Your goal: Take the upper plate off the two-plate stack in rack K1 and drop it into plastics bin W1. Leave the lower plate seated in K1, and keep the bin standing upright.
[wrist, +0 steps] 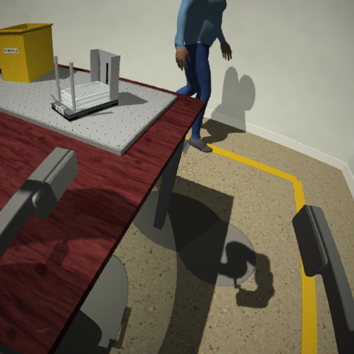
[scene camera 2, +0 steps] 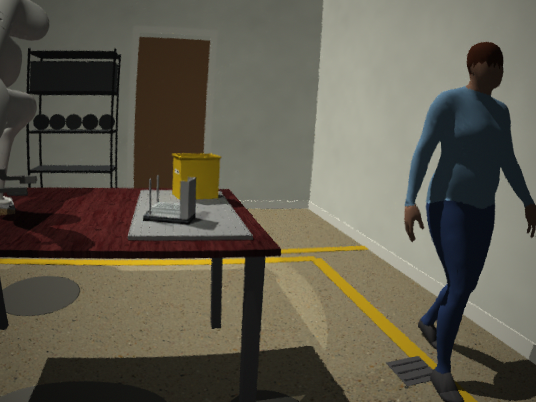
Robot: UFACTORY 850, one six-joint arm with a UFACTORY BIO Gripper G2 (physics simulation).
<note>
The pictures show: my gripper and a yellow plastics bin W1.
</note>
